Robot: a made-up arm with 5 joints.
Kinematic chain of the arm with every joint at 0, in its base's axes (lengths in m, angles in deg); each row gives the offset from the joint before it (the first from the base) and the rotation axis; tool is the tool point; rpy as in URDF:
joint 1: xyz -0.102 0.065 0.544 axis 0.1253 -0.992 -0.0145
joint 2: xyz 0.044 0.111 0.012 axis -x
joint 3: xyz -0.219 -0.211 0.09 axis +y
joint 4: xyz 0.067 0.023 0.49 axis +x
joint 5: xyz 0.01 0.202 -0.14 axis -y
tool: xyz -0.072 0.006 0.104 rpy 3 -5.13 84
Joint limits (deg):
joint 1: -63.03..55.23
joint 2: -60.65..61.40
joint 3: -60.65..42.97
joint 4: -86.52..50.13
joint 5: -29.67..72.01
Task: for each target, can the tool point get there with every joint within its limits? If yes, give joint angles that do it. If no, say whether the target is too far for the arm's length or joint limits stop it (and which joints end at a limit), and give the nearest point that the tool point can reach.
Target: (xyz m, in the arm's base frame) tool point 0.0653 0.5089 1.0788
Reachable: yes | joints -52.07 26.59 -23.45 6.43 -19.97
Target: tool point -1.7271 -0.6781 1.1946
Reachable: no: too far | nearest point -0.8119 -0.1853 0.8257 | short by 1.103 m
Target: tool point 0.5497 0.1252 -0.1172
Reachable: no: joint limits stop it (at a limit: joint 1, joint 3, joint 4, joint 5) | nearest point 0.4999 0.1543 0.5025 | short by 0.622 m
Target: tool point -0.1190 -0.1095 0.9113
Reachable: yes | joints -43.88 -32.12 -16.32 -66.44 6.94
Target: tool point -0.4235 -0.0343 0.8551
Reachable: yes | joints -22.23 -28.00 -52.22 -53.31 24.10
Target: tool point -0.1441 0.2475 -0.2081
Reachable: no: joint limits stop it (at a limit: joint 1, joint 2, joint 3, joint 4) | nearest point -0.1942 -0.0951 0.0598 | short by 0.438 m
